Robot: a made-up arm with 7 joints. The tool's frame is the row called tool.
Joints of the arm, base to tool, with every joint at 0 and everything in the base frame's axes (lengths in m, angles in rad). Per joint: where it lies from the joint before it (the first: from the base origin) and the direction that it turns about. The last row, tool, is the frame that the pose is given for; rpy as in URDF.
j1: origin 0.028 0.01 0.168 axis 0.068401 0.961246 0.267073
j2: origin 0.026 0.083 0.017 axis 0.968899 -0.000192 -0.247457
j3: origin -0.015 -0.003 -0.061 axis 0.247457 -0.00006 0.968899
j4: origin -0.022 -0.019 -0.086 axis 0.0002 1 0.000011
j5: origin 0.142 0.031 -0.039 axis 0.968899 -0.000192 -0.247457
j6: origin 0.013 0.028 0.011 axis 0.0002 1 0.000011
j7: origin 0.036 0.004 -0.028 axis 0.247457 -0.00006 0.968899
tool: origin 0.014 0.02 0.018 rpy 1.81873 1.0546 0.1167
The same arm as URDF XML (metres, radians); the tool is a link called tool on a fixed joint. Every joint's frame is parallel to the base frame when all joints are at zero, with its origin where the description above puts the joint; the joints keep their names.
<robot name="arm">
<joint name="tool_fixed" type="fixed"><parent link="link7"/><child link="tool"/><origin xyz="0.0140 0.0200 0.0180" rpy="1.8187 1.0546 0.1167"/></joint>
<joint name="j7" type="continuous"><parent link="link6"/><child link="link7"/><origin xyz="0.0360 0.0040 -0.0280" rpy="0.0000 0.0000 0.0000"/><axis xyz="0.247497 -0.0001 0.968889"/></joint>
<joint name="j6" type="continuous"><parent link="link5"/><child link="link6"/><origin xyz="0.0130 0.0280 0.0110" rpy="0.0000 0.0000 0.0000"/><axis xyz="0.0002 1 0"/></joint>
<joint name="j5" type="continuous"><parent link="link4"/><child link="link5"/><origin xyz="0.1420 0.0310 -0.0390" rpy="0.0000 0.0000 0.0000"/><axis xyz="0.968889 -0.0002 -0.247497"/></joint>
<joint name="j4" type="continuous"><parent link="link3"/><child link="link4"/><origin xyz="-0.0220 -0.0190 -0.0860" rpy="0.0000 0.0000 0.0000"/><axis xyz="0.0002 1 0"/></joint>
<joint name="j3" type="continuous"><parent link="link2"/><child link="link3"/><origin xyz="-0.0150 -0.0030 -0.0610" rpy="0.0000 0.0000 0.0000"/><axis xyz="0.247497 -0.0001 0.968889"/></joint>
<joint name="j2" type="continuous"><parent link="link1"/><child link="link2"/><origin xyz="0.0260 0.0830 0.0170" rpy="0.0000 0.0000 0.0000"/><axis xyz="0.968889 -0.0002 -0.247497"/></joint>
<joint name="j1" type="continuous"><parent link="base_link"/><child link="link1"/><origin xyz="0.0280 0.0100 0.1680" rpy="0.0000 0.0000 0.0000"/><axis xyz="0.068403 0.961235 0.26711"/></joint>
<link name="base_link"/>
<link name="link1"/>
<link name="link2"/>
<link name="link3"/>
<link name="link4"/>
<link name="link5"/>
<link name="link6"/>
<link name="link7"/>
<link name="tool"/>
</robot>

